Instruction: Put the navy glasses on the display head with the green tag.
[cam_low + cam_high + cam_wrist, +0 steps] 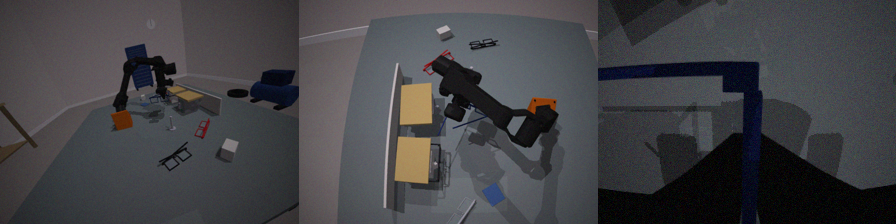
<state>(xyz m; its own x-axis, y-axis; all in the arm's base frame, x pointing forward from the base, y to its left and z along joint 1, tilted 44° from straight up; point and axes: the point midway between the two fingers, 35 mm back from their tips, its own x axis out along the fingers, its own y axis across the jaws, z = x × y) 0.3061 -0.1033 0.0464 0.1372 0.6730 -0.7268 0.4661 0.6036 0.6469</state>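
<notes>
My gripper tip is 5 cm past the white peg, 19 cm to the left of it and 10 cm above it. From my gripper tip the other things lie so: blue pad 10 cm behind, 33 cm to the left, 12 cm below; then white wall 28 cm ahead, 7 cm to the left, 7 cm below.
</notes>
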